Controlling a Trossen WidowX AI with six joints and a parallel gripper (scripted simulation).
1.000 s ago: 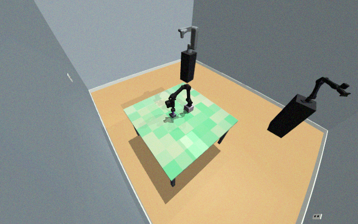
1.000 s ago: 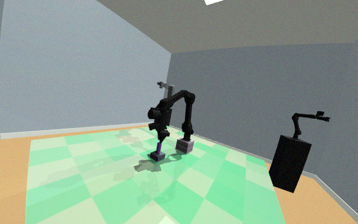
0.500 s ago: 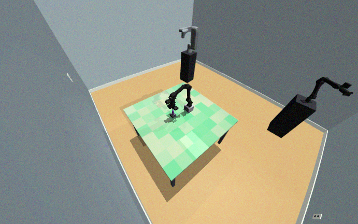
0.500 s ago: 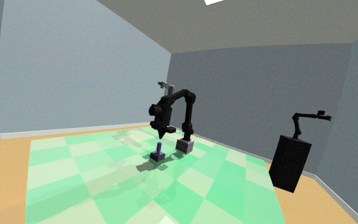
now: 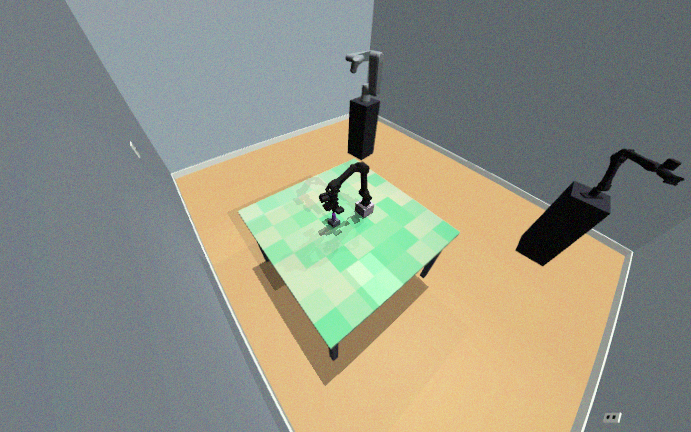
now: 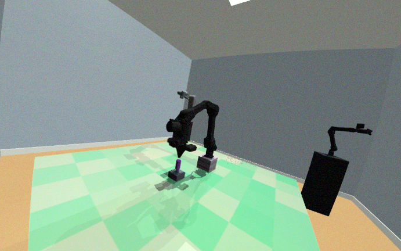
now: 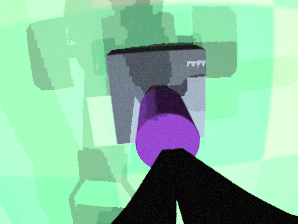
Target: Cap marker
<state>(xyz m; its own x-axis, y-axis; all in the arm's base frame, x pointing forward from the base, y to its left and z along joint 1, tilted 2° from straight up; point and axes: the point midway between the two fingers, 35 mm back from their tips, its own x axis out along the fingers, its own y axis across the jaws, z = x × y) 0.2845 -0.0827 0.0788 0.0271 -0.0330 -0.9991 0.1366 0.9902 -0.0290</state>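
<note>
The purple cap is 40 mm below my gripper tip.
</note>
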